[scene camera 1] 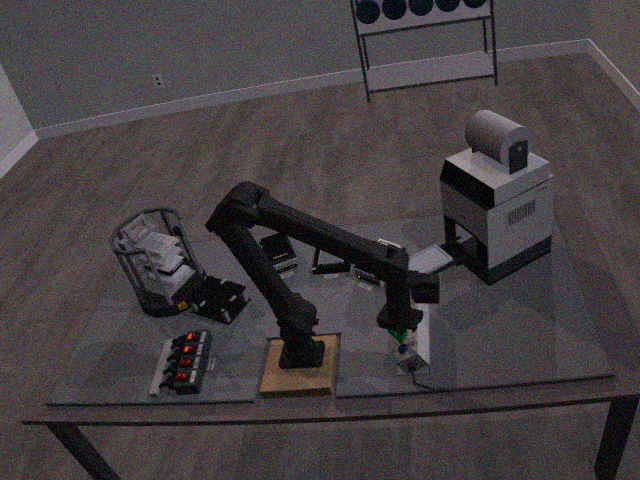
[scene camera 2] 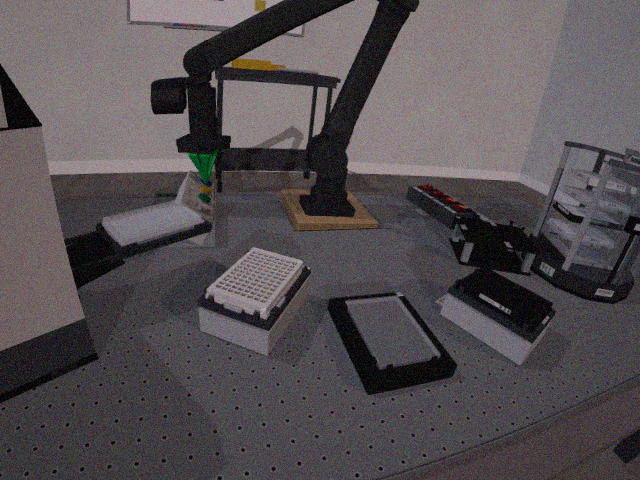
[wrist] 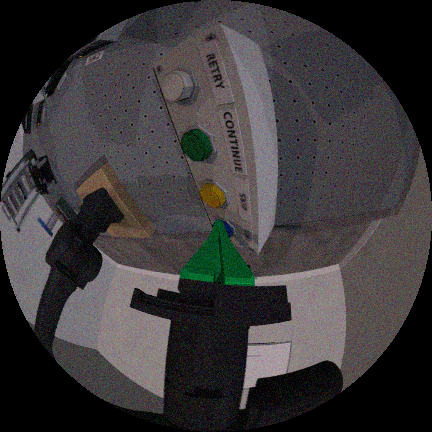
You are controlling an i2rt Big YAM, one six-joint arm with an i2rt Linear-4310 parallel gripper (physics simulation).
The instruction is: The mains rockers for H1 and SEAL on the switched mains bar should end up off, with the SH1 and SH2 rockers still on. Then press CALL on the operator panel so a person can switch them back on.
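Where they show: gripper, fingertip midpoint: (scene camera 1: 402, 342) (scene camera 2: 206, 182) (wrist: 217, 223); arm's base, link origin: (scene camera 1: 302, 356) (scene camera 2: 326, 208) (wrist: 102, 205).
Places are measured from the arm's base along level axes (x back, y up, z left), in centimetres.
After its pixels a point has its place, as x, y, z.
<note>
The switched mains bar (scene camera 1: 203, 356) {0.5, 1.7, 29.3} (scene camera 2: 430, 207) {-0.1, 0.6, 29.4} lies left of the arm's base in scene camera 1. Its two far rockers (scene camera 1: 192, 335) {-6.2, 3.6, 34.2} (scene camera 1: 189, 349) {-0.6, 3.7, 33.4} glow bright orange; its two near rockers (scene camera 1: 185, 361) {3.9, 3.6, 33.3} (scene camera 1: 181, 375) {9.0, 3.7, 32.9} are dull red. Their labels are too small to read. The operator panel (scene camera 1: 423, 335) {-1.3, 4.7, -33.5} (wrist: 199, 111) {-9.3, 5.3, -29.3} stands on the other side of the base. My gripper (scene camera 1: 401, 341) {1.6, 5.8, -28.1} (scene camera 2: 205, 179) {1.6, 5.8, -28.1} (wrist: 217, 223) {1.6, 5.8, -28.1} is shut and empty, its green fingertips at the blue button (scene camera 1: 402, 348) {3.6, 5.7, -28.2} (wrist: 228, 229) {2.6, 5.8, -29.0} beyond SKIP. They partly cover it in the wrist view; contact cannot be told, and the CALL label is not readable.
A white instrument (scene camera 1: 519, 222) {-31.3, 16.2, -62.3} with an extended plate tray stands beyond the panel. A white well plate on a block (scene camera 2: 255, 281) {-37.5, 5.5, -20.9}, a black frame (scene camera 2: 356, 346) {-46.1, 0.7, -9.2} and a black-topped block (scene camera 2: 498, 304) {-46.6, 5.3, 11.6} stand across the table. A plate carousel (scene camera 1: 155, 258) {-27.5, 17.2, 49.2} stands behind the mains bar.
</note>
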